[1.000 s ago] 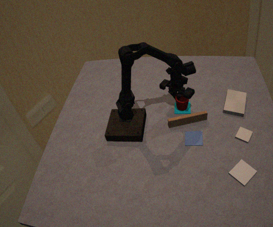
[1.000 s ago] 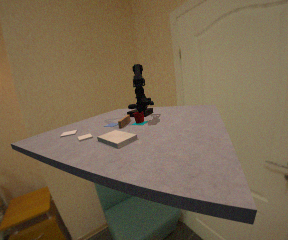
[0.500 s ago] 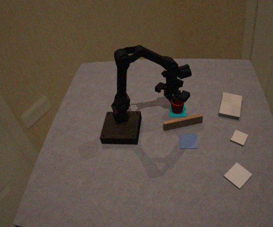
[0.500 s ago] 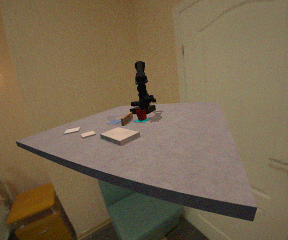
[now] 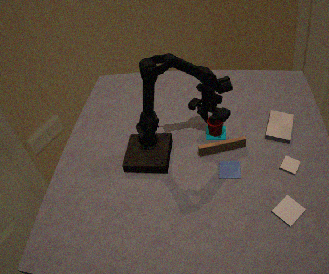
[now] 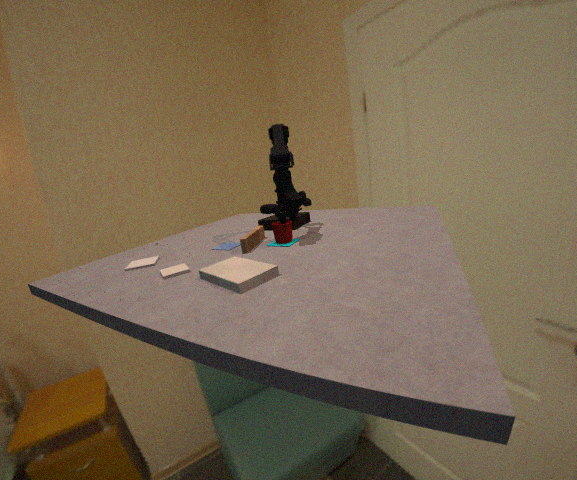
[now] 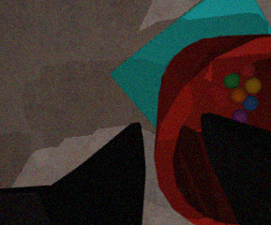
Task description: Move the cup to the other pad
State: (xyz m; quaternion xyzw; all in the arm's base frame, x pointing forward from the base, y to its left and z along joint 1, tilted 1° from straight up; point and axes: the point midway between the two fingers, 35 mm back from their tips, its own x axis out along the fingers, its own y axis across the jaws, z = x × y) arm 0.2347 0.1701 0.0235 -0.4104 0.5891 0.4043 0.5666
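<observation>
My gripper tip is now 30 mm short of the red cup, 10 mm to the left of it and 10 mm above it. The rest, counted from my gripper tip: teal pad (50 mm below, 30 mm ahead, 10 mm to the right); then wooden bar (110 mm to the right, 80 mm ahead, 30 mm below).
</observation>
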